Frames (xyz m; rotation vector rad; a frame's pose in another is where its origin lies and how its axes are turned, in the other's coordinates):
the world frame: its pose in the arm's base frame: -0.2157 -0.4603 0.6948 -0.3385 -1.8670 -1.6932
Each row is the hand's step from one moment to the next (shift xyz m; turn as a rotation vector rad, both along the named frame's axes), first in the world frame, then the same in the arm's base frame.
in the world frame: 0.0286 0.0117 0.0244 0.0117 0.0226 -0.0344
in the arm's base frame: -0.0224 0.0198 0.0256 0.0119 -0.0320 0.0258
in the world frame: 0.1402 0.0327 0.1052 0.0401 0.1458 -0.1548
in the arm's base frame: -0.1197 0.0794 0.1057 0.0879 -0.1346 0.1449
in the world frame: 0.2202 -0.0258 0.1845 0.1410 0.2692 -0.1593
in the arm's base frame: -0.2355 0.1311 0.1026 0.0772 -0.1393 0.3039
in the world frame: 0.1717 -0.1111 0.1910 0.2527 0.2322 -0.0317
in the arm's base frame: -0.2459 0.1335 0.0048 -0.0641 -0.0437 0.3358
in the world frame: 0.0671 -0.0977 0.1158 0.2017 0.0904 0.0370
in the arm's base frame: -0.1365 0.0834 -0.0432 -0.1194 0.0104 0.1894
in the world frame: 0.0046 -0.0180 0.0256 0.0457 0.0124 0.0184
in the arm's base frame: -0.0201 0.0210 -0.0125 -0.0340 0.0108 0.0361
